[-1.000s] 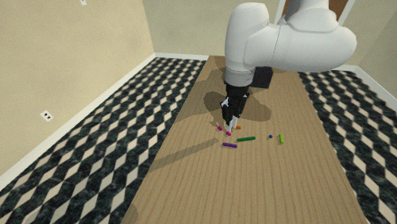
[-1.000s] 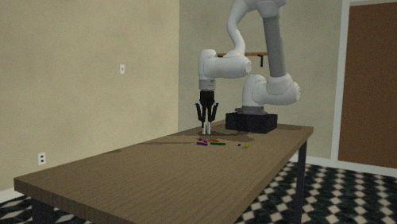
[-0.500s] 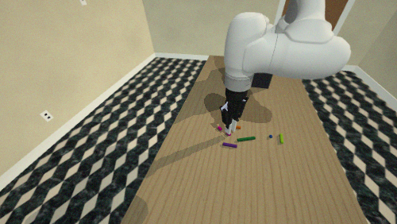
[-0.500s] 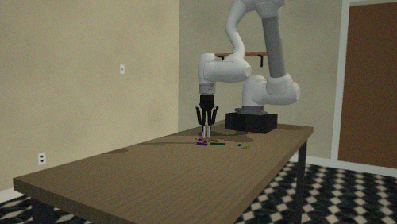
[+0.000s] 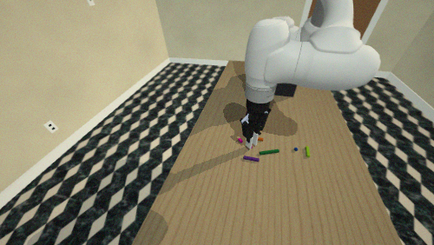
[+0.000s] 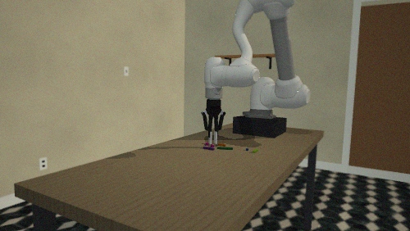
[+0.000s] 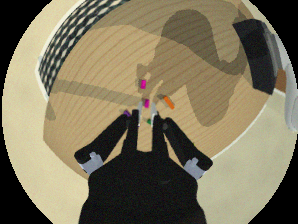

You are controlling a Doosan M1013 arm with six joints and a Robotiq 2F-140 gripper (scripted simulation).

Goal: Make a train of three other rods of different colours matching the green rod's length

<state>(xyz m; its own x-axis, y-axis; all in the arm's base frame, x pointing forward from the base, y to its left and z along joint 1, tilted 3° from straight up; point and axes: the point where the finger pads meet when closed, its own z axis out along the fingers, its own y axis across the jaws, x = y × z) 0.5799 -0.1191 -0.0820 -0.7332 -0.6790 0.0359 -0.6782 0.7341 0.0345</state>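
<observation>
My gripper is now 10 mm past the tiny blue piece, 180 mm to the right of it and 50 mm above it. Also, from my hand: purple rod (60 mm ahead, 50 mm below); then orange rod (50 mm behind, 30 mm to the left, 50 mm below); then green rod (20 mm ahead, 70 mm to the left, 50 mm below).
</observation>
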